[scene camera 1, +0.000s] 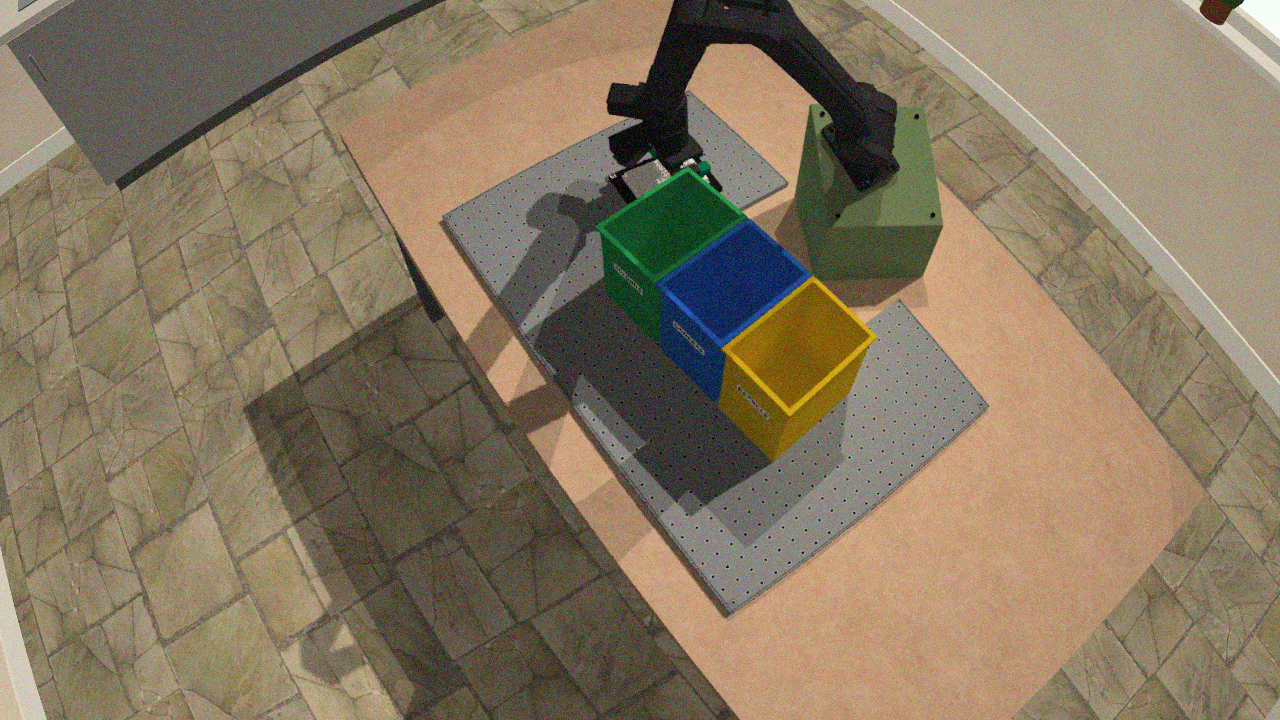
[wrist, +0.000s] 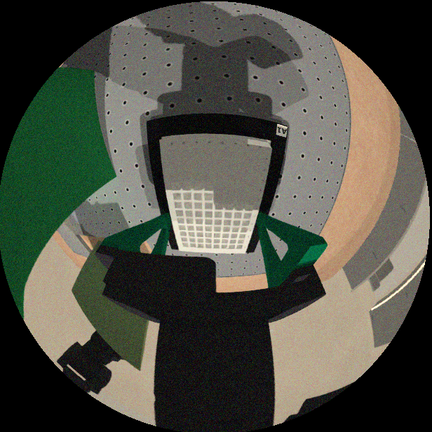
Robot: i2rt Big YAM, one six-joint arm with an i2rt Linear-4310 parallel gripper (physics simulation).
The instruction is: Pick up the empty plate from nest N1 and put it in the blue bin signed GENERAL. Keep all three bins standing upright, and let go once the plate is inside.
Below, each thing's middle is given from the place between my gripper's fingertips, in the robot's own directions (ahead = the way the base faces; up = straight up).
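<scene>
The white plate (scene camera 1: pixel 640 180) is 20 mm ahead of my hand. Counting from that same hand, I see the black nest (wrist: pixel 233 124) 20 mm ahead and 10 mm below, while the green bin (scene camera 1: pixel 642 243) stands 120 mm ahead, 200 mm to the left and 80 mm above. The blue bin (scene camera 1: pixel 713 297) is 90 mm ahead of my hand, 320 mm to the left of it and 80 mm above it.
</scene>
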